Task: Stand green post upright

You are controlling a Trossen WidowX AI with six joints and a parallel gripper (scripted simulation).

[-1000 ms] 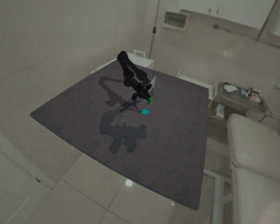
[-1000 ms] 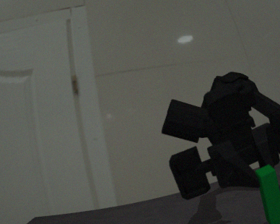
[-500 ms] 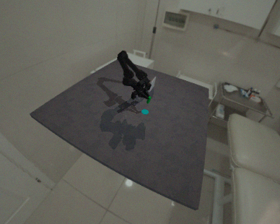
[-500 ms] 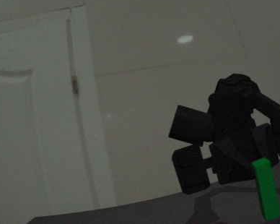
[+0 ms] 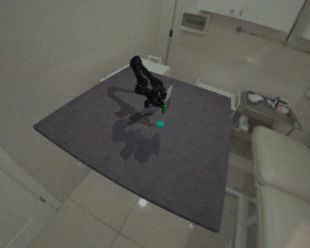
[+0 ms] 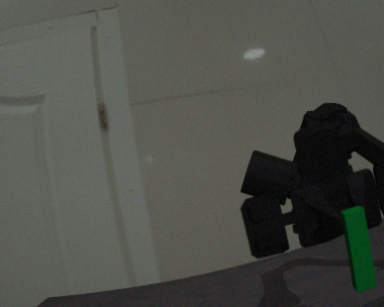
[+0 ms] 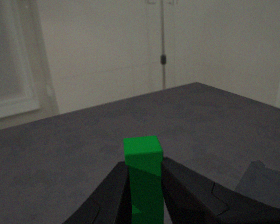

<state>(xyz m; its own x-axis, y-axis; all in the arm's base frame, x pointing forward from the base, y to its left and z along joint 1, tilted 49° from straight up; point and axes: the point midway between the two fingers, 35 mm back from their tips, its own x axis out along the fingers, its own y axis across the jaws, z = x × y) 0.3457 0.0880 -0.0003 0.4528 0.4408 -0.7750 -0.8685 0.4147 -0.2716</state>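
My gripper tip is now 16 cm above the cyan circle. The rest, counted from my gripper tip: green post (2 cm below).
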